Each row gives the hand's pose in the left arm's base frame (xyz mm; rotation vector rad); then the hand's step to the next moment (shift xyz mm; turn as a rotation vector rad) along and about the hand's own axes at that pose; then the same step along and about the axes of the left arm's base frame.
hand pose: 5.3 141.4 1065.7 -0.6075 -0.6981 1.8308
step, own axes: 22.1 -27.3 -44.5 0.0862 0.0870 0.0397
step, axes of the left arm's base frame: 40.8 36.8 -13.8 -0.1121 0.0482 -0.0409
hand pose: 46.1 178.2 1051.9 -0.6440 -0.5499 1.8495
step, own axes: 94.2 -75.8 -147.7 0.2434 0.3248 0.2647
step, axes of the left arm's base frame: 121.1 124.8 -78.7 -0.4717 0.0981 -0.0517
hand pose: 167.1 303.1 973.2 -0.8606 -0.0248 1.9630
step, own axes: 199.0 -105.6 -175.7 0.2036 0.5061 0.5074
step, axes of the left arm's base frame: 123.5 155.4 -205.5 -0.7382 0.0469 0.0887
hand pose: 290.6 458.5 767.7 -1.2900 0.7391 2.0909
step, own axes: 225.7 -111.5 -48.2 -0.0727 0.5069 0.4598
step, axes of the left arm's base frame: 23.6 82.6 -241.5 -0.6071 -0.0363 0.3221
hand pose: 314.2 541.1 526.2 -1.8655 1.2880 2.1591
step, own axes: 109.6 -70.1 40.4 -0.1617 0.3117 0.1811
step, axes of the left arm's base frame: -29.9 16.6 -131.9 -0.2564 -0.0242 0.2997
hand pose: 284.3 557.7 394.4 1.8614 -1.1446 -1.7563
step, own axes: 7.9 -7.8 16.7 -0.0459 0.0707 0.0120
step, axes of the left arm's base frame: -14.0 3.7 -13.9 -0.0299 -0.0068 0.0794
